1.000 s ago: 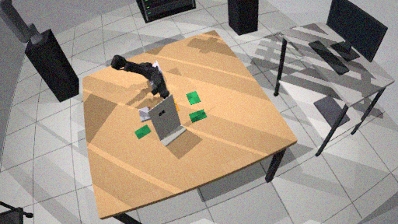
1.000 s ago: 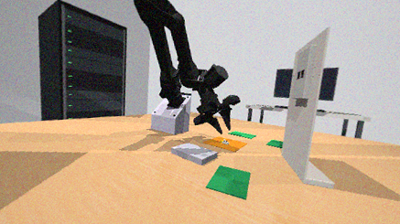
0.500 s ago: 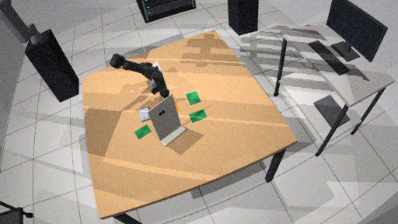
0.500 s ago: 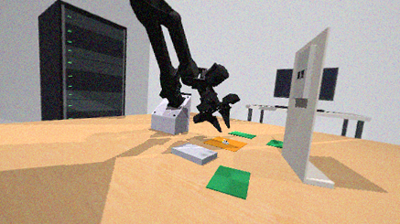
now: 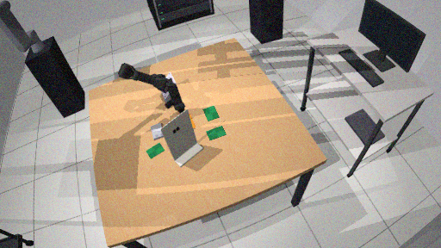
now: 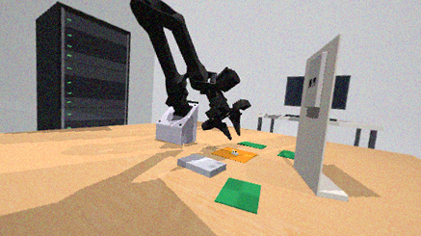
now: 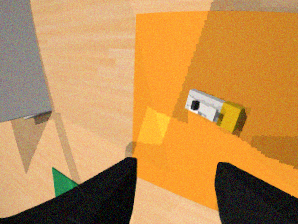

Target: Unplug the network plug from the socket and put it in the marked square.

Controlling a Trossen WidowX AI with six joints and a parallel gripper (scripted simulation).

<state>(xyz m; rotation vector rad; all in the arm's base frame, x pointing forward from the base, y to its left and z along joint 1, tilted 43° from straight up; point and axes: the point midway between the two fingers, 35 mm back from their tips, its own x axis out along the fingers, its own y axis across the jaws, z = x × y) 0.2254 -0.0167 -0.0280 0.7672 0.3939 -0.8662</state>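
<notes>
The network plug is 50 mm below my gripper tip, 20 mm to the right of it and 10 mm ahead of it. From my gripper tip the other things lie so: flat grey block 180 mm to the right, 50 mm below; then green patch 160 mm ahead, 150 mm to the left, 50 mm below; then orange marked square 50 mm below, 10 mm to the right, 10 mm ahead.
</notes>
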